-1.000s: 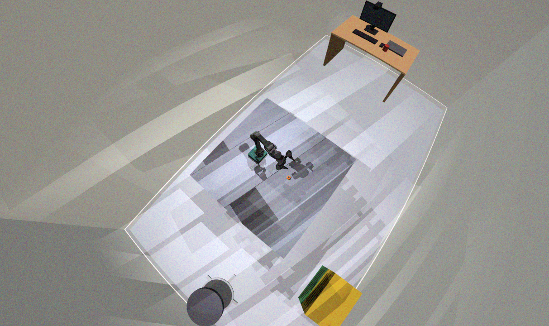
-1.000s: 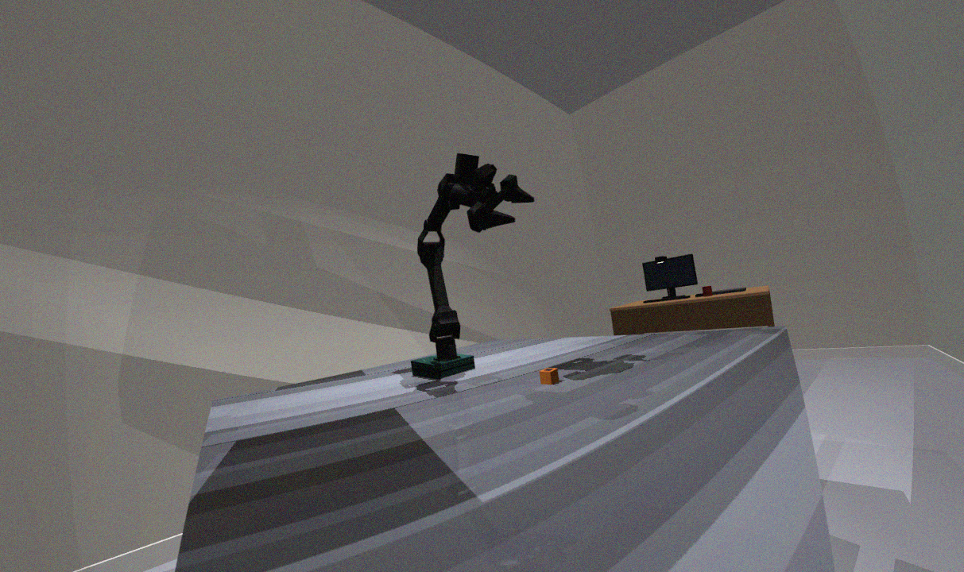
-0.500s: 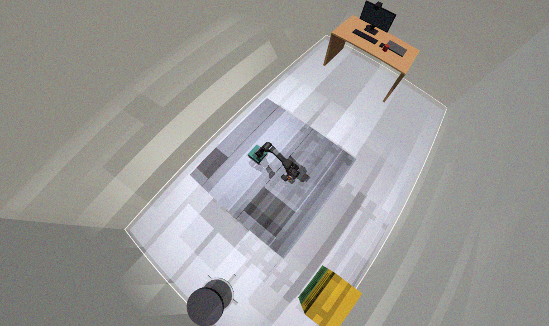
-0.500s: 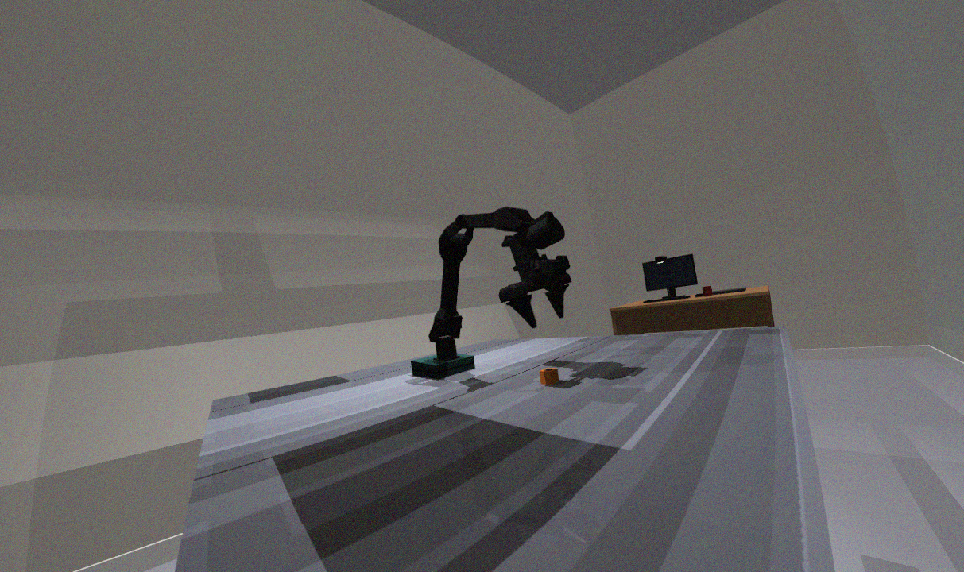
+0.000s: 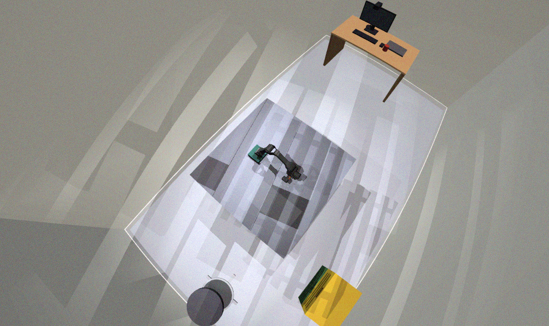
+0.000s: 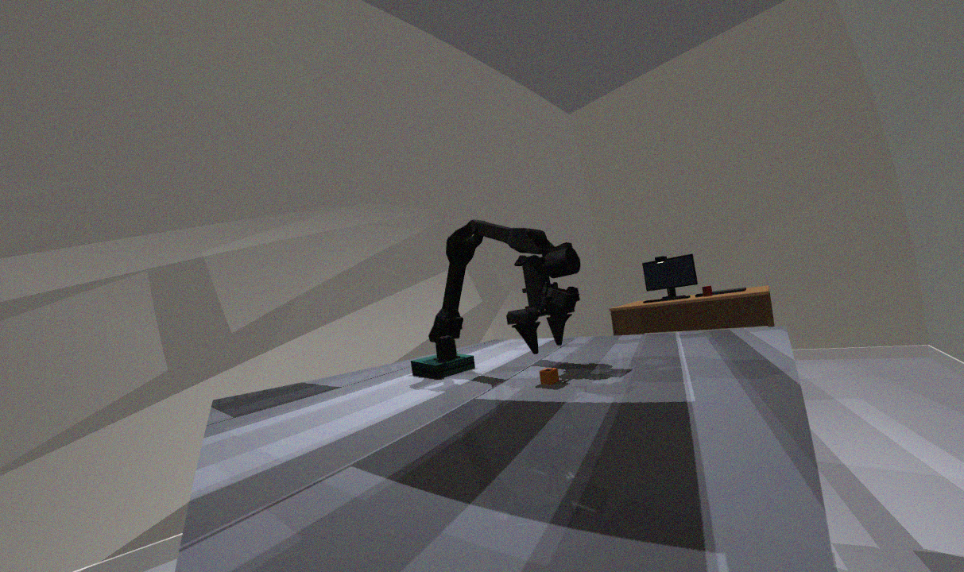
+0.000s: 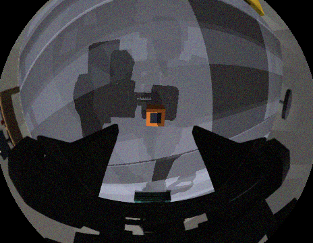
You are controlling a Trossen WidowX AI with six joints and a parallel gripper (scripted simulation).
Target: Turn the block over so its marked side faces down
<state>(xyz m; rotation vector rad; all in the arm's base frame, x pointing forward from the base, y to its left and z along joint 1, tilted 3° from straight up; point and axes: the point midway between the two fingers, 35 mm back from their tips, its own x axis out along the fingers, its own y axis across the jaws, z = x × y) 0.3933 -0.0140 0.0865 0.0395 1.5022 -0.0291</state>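
The orange block lies 1 cm behind my gripper tip and 5 cm below it.
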